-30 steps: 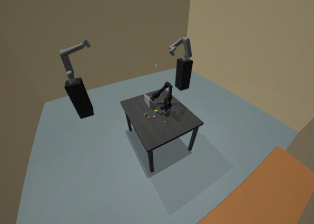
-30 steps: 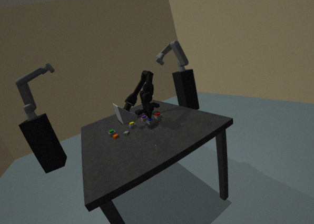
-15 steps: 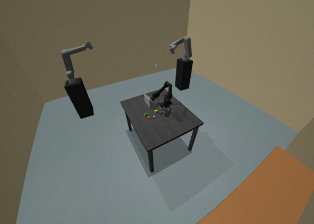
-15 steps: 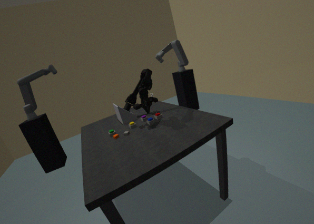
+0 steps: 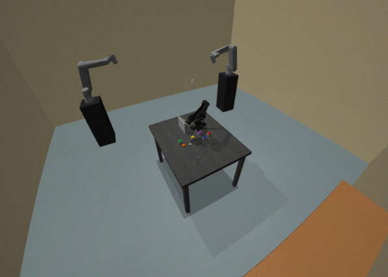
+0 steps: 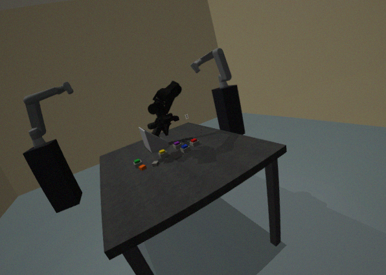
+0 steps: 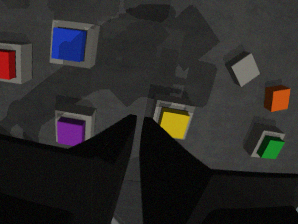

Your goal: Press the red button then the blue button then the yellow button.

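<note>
My gripper tip is now 100 mm above the yellow button, 50 mm to the left of it and 40 mm past it. From my gripper tip the other things lie so: purple button (100 mm below, 80 mm behind, 70 mm to the left); grey block (130 mm to the right, 120 mm below, 50 mm ahead); blue button (100 mm below, 80 mm to the left, 20 mm ahead).
</note>
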